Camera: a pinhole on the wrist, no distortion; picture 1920 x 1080 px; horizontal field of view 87.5 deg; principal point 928.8 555.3 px. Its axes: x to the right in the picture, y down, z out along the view. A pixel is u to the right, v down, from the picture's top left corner.
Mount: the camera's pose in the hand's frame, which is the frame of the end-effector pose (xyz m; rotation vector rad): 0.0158 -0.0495 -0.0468 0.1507 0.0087 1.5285
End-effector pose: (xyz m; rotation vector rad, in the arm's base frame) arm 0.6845 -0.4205 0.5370 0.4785 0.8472 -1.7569
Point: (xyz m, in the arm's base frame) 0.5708 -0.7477 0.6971
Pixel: 902 335
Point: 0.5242 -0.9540 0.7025
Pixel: 928 170
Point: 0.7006 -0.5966 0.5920
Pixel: 1396 411
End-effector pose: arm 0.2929 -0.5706 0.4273 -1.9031 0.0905 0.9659
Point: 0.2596 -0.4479 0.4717
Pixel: 790 836
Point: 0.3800 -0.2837 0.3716
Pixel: outside the picture
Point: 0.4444 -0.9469 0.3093
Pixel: behind the camera
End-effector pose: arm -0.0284 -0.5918 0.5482 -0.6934 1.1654 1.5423
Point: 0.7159 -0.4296 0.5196
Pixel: outside the picture
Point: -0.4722 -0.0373 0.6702
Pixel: outside the picture
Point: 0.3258 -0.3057 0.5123
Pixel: 219 569
